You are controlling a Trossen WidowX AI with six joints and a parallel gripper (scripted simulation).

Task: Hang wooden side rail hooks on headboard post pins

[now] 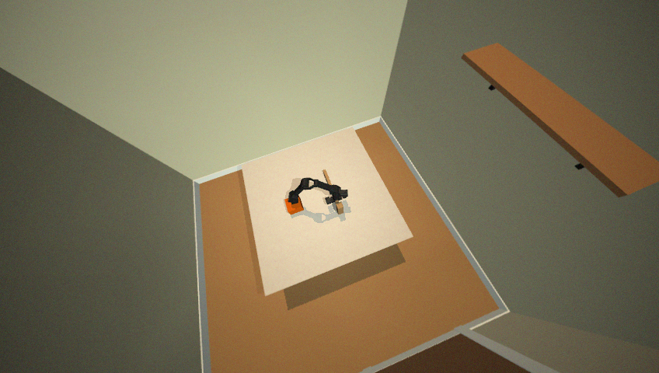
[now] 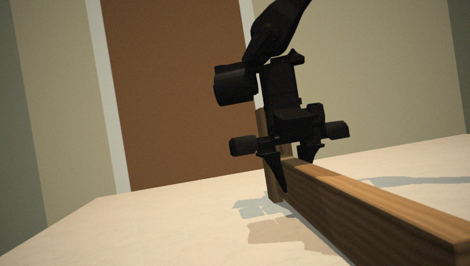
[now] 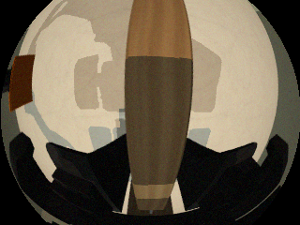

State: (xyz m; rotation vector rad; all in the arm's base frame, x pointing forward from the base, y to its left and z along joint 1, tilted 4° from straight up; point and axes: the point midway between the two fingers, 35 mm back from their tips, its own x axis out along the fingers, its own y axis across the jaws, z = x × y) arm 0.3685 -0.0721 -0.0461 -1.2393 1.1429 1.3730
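My gripper tip is 90 mm to the left of the wooden headboard post, 50 mm below it and 10 mm short of it.
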